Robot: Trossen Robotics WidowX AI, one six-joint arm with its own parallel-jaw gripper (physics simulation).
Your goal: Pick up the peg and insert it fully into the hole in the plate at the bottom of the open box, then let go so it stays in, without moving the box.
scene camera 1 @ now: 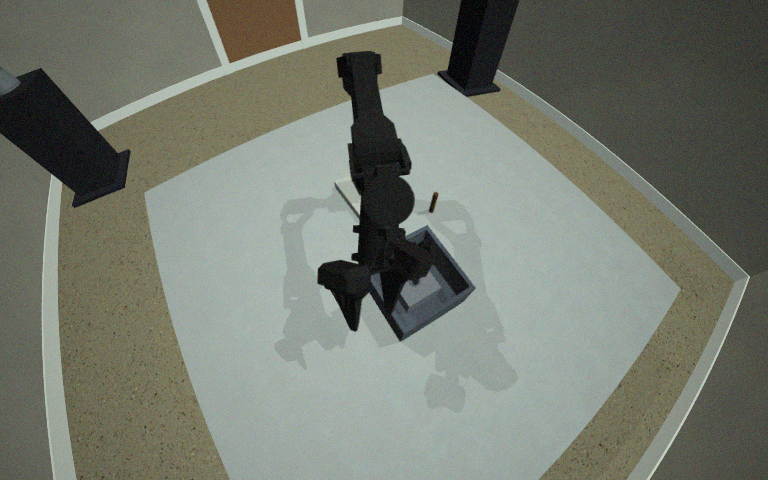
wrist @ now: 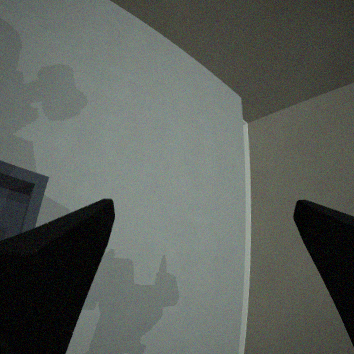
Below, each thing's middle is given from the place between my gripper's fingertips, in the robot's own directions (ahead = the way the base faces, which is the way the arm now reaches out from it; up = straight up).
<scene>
My hand is 9 cm past the grey box (scene camera 1: 455, 286), 14 cm to the right of it and 19 cm above it. The rest, counted from my hand: pale plate (scene camera 1: 414, 293) 9 cm behind, 14 cm to the left, 20 cm below.
</scene>
